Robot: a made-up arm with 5 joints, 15 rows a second.
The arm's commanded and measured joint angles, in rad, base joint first. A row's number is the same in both.
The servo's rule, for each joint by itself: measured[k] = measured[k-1] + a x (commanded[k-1-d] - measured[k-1]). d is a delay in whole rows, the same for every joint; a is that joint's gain. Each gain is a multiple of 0.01, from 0.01 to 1. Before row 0 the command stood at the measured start. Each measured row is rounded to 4 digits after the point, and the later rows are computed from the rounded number. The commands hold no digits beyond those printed.
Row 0, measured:
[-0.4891, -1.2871, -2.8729, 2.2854, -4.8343]
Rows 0 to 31, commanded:
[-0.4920, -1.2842, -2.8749, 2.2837, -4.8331]
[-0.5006, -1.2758, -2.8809, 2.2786, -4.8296]
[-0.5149, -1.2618, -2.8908, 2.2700, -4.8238]
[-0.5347, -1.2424, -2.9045, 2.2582, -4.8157]
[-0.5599, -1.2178, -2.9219, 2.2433, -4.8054]
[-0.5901, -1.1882, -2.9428, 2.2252, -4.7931]
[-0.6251, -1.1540, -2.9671, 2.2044, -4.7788]
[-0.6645, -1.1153, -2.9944, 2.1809, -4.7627]
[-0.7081, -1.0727, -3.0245, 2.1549, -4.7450]
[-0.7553, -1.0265, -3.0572, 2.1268, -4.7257]
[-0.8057, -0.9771, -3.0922, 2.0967, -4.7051]
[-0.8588, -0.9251, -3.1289, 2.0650, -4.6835]
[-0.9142, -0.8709, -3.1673, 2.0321, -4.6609]
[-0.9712, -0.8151, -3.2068, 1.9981, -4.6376]
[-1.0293, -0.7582, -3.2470, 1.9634, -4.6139]
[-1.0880, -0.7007, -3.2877, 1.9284, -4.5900]
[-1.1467, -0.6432, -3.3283, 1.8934, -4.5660]
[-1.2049, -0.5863, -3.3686, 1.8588, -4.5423]
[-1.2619, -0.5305, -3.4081, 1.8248, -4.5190]
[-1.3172, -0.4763, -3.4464, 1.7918, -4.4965]
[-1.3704, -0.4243, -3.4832, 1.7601, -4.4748]
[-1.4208, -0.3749, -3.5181, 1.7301, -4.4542]
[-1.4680, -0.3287, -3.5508, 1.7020, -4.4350]
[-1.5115, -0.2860, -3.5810, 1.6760, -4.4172]
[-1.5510, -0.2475, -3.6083, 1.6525, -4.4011]
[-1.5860, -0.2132, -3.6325, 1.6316, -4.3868]
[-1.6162, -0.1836, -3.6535, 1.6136, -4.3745]
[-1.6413, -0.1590, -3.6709, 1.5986, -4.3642]
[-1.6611, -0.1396, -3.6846, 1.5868, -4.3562]
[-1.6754, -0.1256, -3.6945, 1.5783, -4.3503]
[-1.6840, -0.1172, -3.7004, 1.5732, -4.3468]
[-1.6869, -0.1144, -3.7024, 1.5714, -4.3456]
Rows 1 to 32, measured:
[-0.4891, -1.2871, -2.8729, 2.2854, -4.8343]
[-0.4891, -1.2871, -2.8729, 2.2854, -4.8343]
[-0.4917, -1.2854, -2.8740, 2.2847, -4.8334]
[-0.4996, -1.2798, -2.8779, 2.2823, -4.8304]
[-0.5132, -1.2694, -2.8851, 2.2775, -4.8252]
[-0.5323, -1.2537, -2.8960, 2.2700, -4.8177]
[-0.5569, -1.2329, -2.9105, 2.2596, -4.8080]
[-0.5864, -1.2070, -2.9286, 2.2462, -4.7962]
[-0.6208, -1.1763, -2.9502, 2.2299, -4.7825]
[-0.6597, -1.1409, -2.9750, 2.2108, -4.7669]
[-0.7028, -1.1013, -3.0027, 2.1890, -4.7496]
[-0.7495, -1.0579, -3.0332, 2.1647, -4.7307]
[-0.7995, -1.0110, -3.0662, 2.1382, -4.7105]
[-0.8523, -0.9612, -3.1013, 2.1097, -4.6892]
[-0.9074, -0.9088, -3.1383, 2.0794, -4.6668]
[-0.9642, -0.8545, -3.1767, 2.0477, -4.6437]
[-1.0221, -0.7986, -3.2161, 2.0148, -4.6202]
[-1.0808, -0.7418, -3.2562, 1.9811, -4.5963]
[-1.1395, -0.6846, -3.2966, 1.9469, -4.5724]
[-1.1977, -0.6276, -3.3369, 1.9125, -4.5486]
[-1.2548, -0.5713, -3.3768, 1.8783, -4.5252]
[-1.3103, -0.5162, -3.4158, 1.8446, -4.5025]
[-1.3638, -0.4629, -3.4535, 1.8116, -4.4806]
[-1.4145, -0.4119, -3.4897, 1.7798, -4.4597]
[-1.4621, -0.3636, -3.5239, 1.7495, -4.4402]
[-1.5061, -0.3186, -3.5559, 1.7208, -4.4220]
[-1.5461, -0.2774, -3.5852, 1.6942, -4.4055]
[-1.5816, -0.2402, -3.6117, 1.6698, -4.3907]
[-1.6124, -0.2074, -3.6351, 1.6479, -4.3779]
[-1.6381, -0.1793, -3.6551, 1.6287, -4.3671]
[-1.6586, -0.1563, -3.6716, 1.6124, -4.3585]
[-1.6736, -0.1385, -3.6844, 1.5991, -4.3520]
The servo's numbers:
d 2
a 0.89 0.58 0.56 0.39 0.79

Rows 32 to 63, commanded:
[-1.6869, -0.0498, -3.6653, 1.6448, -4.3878]
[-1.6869, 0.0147, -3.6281, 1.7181, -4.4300]
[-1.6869, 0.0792, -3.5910, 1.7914, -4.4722]
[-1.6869, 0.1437, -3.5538, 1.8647, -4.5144]
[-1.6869, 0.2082, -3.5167, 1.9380, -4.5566]
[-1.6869, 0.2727, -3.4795, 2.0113, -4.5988]
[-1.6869, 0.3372, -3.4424, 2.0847, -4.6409]
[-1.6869, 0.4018, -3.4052, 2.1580, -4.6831]
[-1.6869, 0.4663, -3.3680, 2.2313, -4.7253]
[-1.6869, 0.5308, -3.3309, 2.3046, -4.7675]
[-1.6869, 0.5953, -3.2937, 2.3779, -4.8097]
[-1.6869, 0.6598, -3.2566, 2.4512, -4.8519]
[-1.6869, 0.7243, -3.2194, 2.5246, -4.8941]
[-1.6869, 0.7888, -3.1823, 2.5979, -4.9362]
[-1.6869, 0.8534, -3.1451, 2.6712, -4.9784]
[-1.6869, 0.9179, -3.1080, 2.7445, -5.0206]
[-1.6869, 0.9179, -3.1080, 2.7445, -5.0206]
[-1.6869, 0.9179, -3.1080, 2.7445, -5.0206]
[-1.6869, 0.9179, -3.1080, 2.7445, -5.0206]
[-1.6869, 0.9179, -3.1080, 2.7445, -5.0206]
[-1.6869, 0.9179, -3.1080, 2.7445, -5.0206]
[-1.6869, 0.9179, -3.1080, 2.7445, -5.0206]
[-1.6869, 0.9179, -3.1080, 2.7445, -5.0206]
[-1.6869, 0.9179, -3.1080, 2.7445, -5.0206]
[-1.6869, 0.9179, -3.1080, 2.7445, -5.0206]
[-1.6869, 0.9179, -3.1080, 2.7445, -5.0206]
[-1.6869, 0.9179, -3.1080, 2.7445, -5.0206]
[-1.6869, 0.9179, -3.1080, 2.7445, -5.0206]
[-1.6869, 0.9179, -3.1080, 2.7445, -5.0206]
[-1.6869, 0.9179, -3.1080, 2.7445, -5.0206]
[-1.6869, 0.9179, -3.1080, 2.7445, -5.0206]
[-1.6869, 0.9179, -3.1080, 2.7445, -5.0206]
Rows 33 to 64, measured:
[-1.6829, -0.1261, -3.6934, 1.5890, -4.3479]
[-1.6865, -0.1193, -3.6984, 1.5821, -4.3461]
[-1.6869, -0.0790, -3.6799, 1.6066, -4.3790]
[-1.6869, -0.0247, -3.6509, 1.6501, -4.4193]
[-1.6869, 0.0356, -3.6174, 1.7052, -4.4611]
[-1.6869, 0.0983, -3.5818, 1.7674, -4.5032]
[-1.6869, 0.1620, -3.5453, 1.8339, -4.5454]
[-1.6869, 0.2262, -3.5085, 1.9031, -4.5876]
[-1.6869, 0.2906, -3.4715, 1.9739, -4.6297]
[-1.6869, 0.3551, -3.4344, 2.0457, -4.6719]
[-1.6869, 0.4196, -3.3972, 2.1181, -4.7141]
[-1.6869, 0.4841, -3.3601, 2.1908, -4.7563]
[-1.6869, 0.5486, -3.3229, 2.2638, -4.7985]
[-1.6869, 0.6131, -3.2858, 2.3369, -4.8407]
[-1.6869, 0.6776, -3.2486, 2.4101, -4.8829]
[-1.6869, 0.7421, -3.2115, 2.4833, -4.9250]
[-1.6869, 0.8067, -3.1743, 2.5566, -4.9672]
[-1.6869, 0.8712, -3.1372, 2.6299, -5.0094]
[-1.6869, 0.8983, -3.1208, 2.6746, -5.0182]
[-1.6869, 0.9097, -3.1136, 2.7019, -5.0201]
[-1.6869, 0.9145, -3.1105, 2.7185, -5.0205]
[-1.6869, 0.9165, -3.1091, 2.7286, -5.0206]
[-1.6869, 0.9173, -3.1085, 2.7348, -5.0206]
[-1.6869, 0.9176, -3.1082, 2.7386, -5.0206]
[-1.6869, 0.9178, -3.1081, 2.7409, -5.0206]
[-1.6869, 0.9179, -3.1080, 2.7423, -5.0206]
[-1.6869, 0.9179, -3.1080, 2.7432, -5.0206]
[-1.6869, 0.9179, -3.1080, 2.7437, -5.0206]
[-1.6869, 0.9179, -3.1080, 2.7440, -5.0206]
[-1.6869, 0.9179, -3.1080, 2.7442, -5.0206]
[-1.6869, 0.9179, -3.1080, 2.7443, -5.0206]
[-1.6869, 0.9179, -3.1080, 2.7444, -5.0206]

